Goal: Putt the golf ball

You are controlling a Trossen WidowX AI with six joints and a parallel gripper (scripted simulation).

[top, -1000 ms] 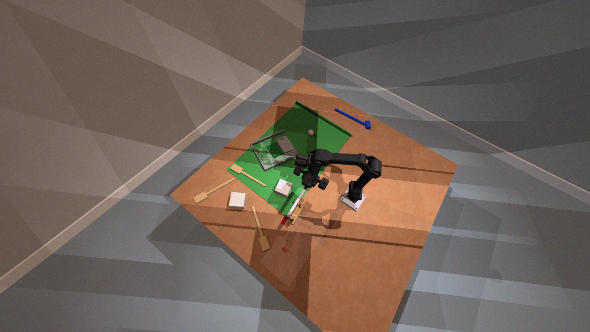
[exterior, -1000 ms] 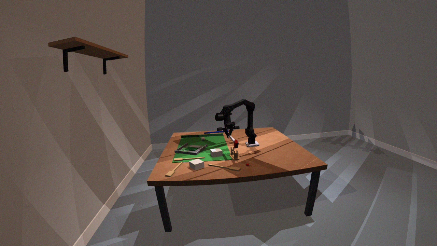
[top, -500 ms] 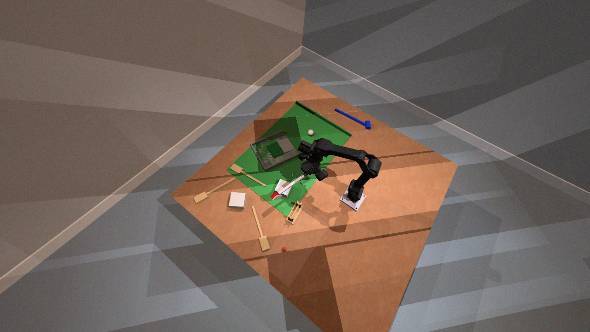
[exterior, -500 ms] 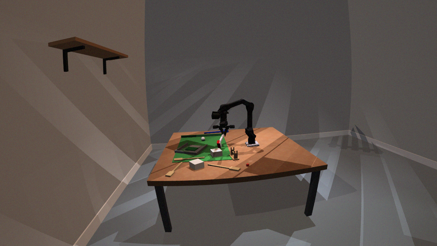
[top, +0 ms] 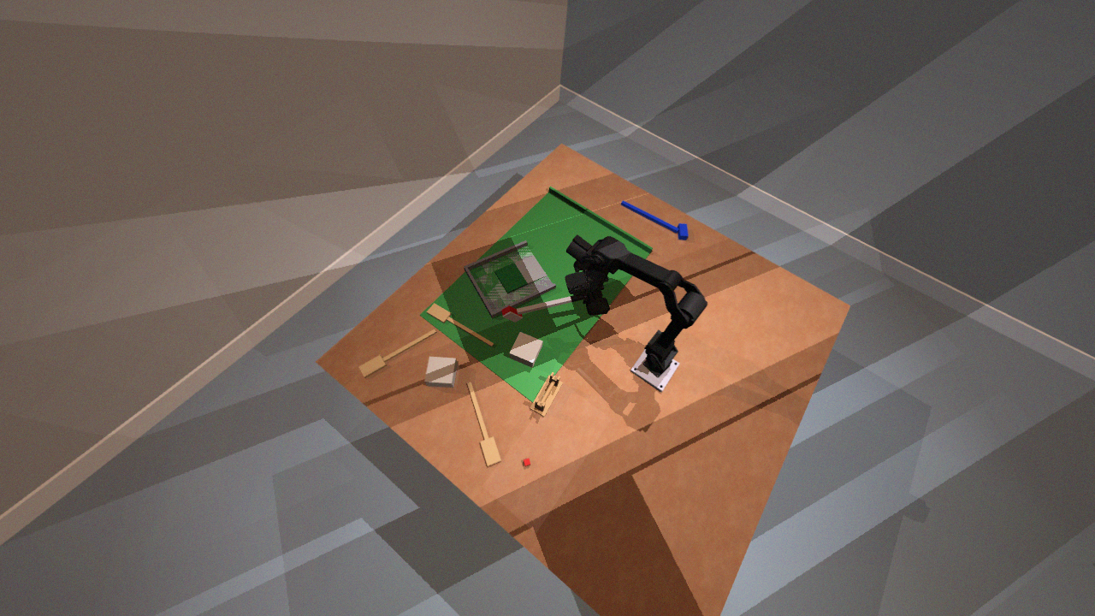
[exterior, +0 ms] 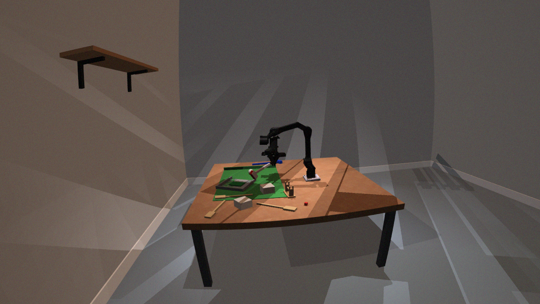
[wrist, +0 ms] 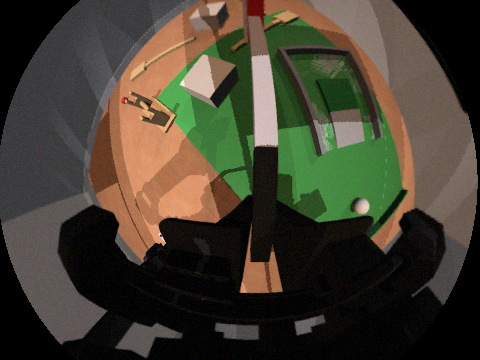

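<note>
Right now the red putter is 6 cm ahead of my gripper tip, 10 cm to the left of it and 1 cm above it. Also, from my gripper tip: wooden rack 13 cm behind, 26 cm to the left, 9 cm below; white golf ball 22 cm ahead, 20 cm to the right, 10 cm below; red cube 23 cm behind, 43 cm to the left, 12 cm below.
</note>
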